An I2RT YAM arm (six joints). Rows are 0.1 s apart.
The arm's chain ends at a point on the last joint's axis. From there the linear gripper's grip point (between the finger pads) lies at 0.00 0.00 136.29 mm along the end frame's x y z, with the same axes.
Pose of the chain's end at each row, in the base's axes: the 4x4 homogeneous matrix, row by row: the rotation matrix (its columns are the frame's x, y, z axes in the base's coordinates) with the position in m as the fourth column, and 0 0 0 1 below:
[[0.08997, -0.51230, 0.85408, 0.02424], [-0.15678, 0.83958, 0.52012, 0.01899], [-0.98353, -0.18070, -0.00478, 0.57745], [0, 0, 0, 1]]
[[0.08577, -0.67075, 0.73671, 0.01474], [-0.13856, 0.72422, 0.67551, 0.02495], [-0.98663, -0.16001, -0.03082, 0.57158], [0, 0, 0, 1]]
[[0.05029, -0.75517, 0.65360, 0.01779], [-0.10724, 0.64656, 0.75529, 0.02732], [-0.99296, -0.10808, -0.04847, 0.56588], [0, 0, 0, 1]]
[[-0.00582, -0.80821, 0.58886, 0.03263], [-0.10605, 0.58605, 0.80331, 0.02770], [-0.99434, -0.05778, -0.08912, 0.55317], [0, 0, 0, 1]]
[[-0.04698, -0.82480, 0.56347, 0.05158], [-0.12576, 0.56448, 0.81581, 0.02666], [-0.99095, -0.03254, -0.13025, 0.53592], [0, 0, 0, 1]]
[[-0.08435, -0.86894, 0.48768, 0.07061], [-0.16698, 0.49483, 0.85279, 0.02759], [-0.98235, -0.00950, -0.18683, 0.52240], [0, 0, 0, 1]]
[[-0.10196, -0.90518, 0.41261, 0.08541], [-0.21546, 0.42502, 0.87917, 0.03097], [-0.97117, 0.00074, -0.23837, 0.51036], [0, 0, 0, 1]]
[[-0.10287, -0.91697, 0.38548, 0.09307], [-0.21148, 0.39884, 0.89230, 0.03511], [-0.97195, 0.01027, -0.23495, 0.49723], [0, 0, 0, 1]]
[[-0.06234, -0.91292, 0.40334, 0.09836], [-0.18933, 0.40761, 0.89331, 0.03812], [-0.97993, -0.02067, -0.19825, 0.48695], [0, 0, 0, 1]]
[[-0.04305, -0.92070, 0.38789, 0.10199], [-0.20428, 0.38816, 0.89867, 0.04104], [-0.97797, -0.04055, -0.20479, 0.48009], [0, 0, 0, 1]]
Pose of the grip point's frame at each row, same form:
[[0.08997, -0.51230, 0.85408, 0.14064], [-0.15678, 0.83958, 0.52012, 0.08988], [-0.98353, -0.18070, -0.00478, 0.57680], [0, 0, 0, 1]]
[[0.08577, -0.67075, 0.73671, 0.11515], [-0.13856, 0.72422, 0.67551, 0.11702], [-0.98663, -0.16001, -0.03082, 0.56738], [0, 0, 0, 1]]
[[0.05029, -0.75517, 0.65360, 0.10687], [-0.10724, 0.64656, 0.75529, 0.13026], [-0.99296, -0.10808, -0.04847, 0.55927], [0, 0, 0, 1]]
[[-0.00582, -0.80821, 0.58886, 0.11289], [-0.10605, 0.58605, 0.80331, 0.13718], [-0.99434, -0.05778, -0.08912, 0.54102], [0, 0, 0, 1]]
[[-0.04698, -0.82480, 0.56347, 0.12838], [-0.12576, 0.56448, 0.81581, 0.13785], [-0.99095, -0.03254, -0.13025, 0.51817], [0, 0, 0, 1]]
[[-0.08435, -0.86894, 0.48768, 0.13708], [-0.16698, 0.49483, 0.85279, 0.14382], [-0.98235, -0.00950, -0.18683, 0.49694], [0, 0, 0, 1]]
[[-0.10196, -0.90518, 0.41261, 0.14164], [-0.21546, 0.42502, 0.87917, 0.15079], [-0.97117, 0.00074, -0.23837, 0.47787], [0, 0, 0, 1]]
[[-0.10287, -0.91697, 0.38548, 0.14561], [-0.21148, 0.39884, 0.89230, 0.15672], [-0.97195, 0.01027, -0.23495, 0.46521], [0, 0, 0, 1]]
[[-0.06234, -0.91292, 0.40334, 0.15333], [-0.18933, 0.40761, 0.89331, 0.15987], [-0.97993, -0.02067, -0.19825, 0.45993], [0, 0, 0, 1]]
[[-0.04305, -0.92070, 0.38789, 0.15486], [-0.20428, 0.38816, 0.89867, 0.16352], [-0.97797, -0.04055, -0.20479, 0.45218], [0, 0, 0, 1]]

